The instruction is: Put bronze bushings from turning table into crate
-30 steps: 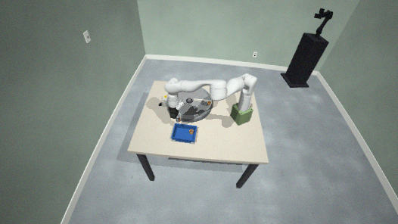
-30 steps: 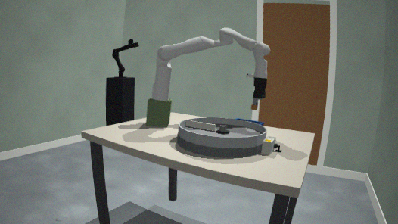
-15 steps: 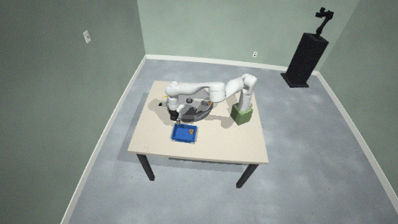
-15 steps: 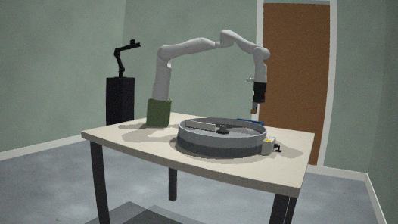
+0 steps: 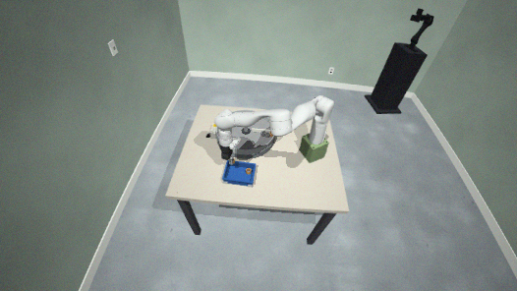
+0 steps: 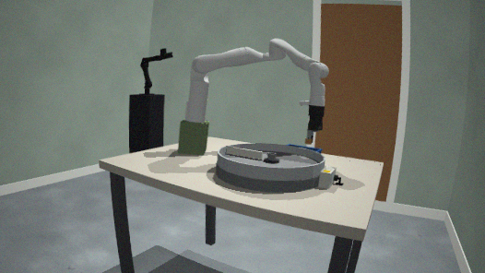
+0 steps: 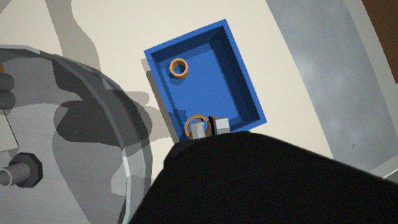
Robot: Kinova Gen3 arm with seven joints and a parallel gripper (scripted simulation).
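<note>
Now: hand 8 cm above the blue crate, 5 cm past it and 3 cm to the right of it. Also, from my hand: grey turning table (31 cm to the right, 11 cm behind, 6 cm below).
</note>
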